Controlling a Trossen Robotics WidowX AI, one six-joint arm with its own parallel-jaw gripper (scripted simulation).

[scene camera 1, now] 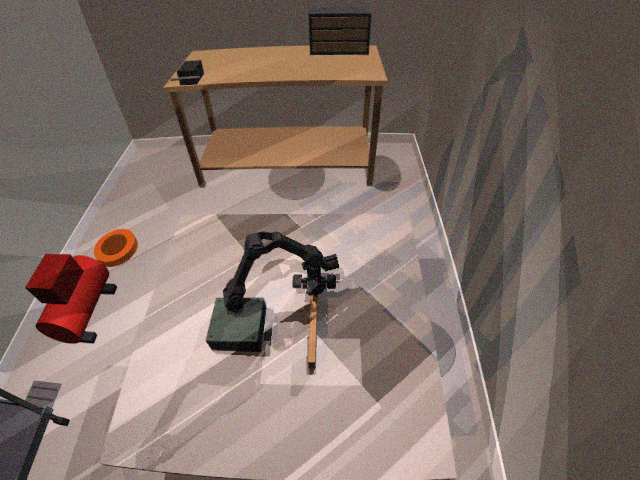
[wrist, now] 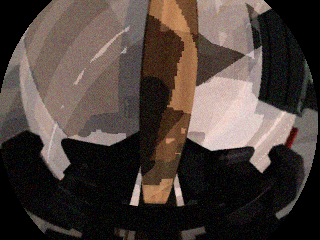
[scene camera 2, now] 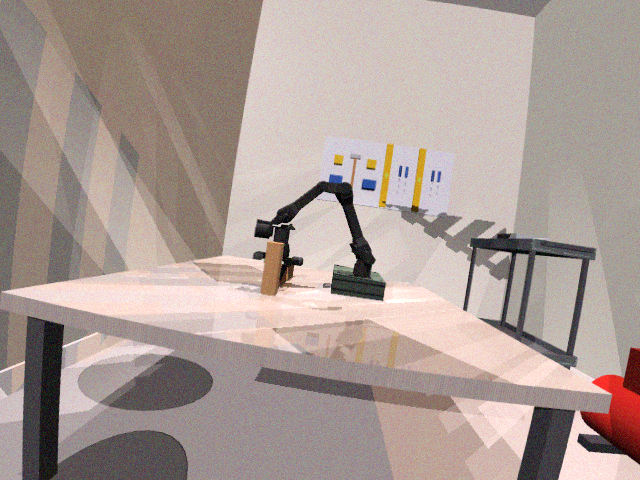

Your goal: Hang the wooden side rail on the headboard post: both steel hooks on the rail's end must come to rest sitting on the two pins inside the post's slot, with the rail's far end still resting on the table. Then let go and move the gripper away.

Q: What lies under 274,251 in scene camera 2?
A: A wooden headboard post.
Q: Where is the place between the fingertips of my gripper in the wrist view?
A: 158,132
